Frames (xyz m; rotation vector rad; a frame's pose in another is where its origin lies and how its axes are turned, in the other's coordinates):
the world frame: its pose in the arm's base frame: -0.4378 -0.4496 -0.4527 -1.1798 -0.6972 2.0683
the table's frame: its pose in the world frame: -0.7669 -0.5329 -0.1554 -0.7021 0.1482 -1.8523
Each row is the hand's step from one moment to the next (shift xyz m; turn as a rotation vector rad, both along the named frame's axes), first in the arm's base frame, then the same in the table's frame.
Working: the arm's base frame: its pose in the table's frame: -0.0130 0.6791 0.2553 0.4120 1.5956 -0.1583

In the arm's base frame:
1: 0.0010 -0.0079 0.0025 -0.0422 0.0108 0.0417
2: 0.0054 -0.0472 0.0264 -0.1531 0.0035 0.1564
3: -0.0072 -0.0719 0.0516 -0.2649 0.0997 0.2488
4: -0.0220 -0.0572 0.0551 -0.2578 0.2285 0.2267
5: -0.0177 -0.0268 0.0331 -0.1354 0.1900 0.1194
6: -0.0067 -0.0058 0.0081 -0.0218 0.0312 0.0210
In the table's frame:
1: -0.0005 -0.0080 -0.0023 0.0435 -0.0115 0.0401
2: 0.0078 -0.0519 -0.0143 0.1501 -0.0764 0.1398
3: 0.0228 -0.0855 -0.0074 0.2726 -0.0382 0.2574
4: 0.0316 -0.0756 0.0091 0.2976 0.0895 0.2711
5: 0.0217 -0.0392 0.0110 0.1815 0.1115 0.1527
6: 0.0056 -0.0093 0.0051 0.0311 0.0179 0.0245

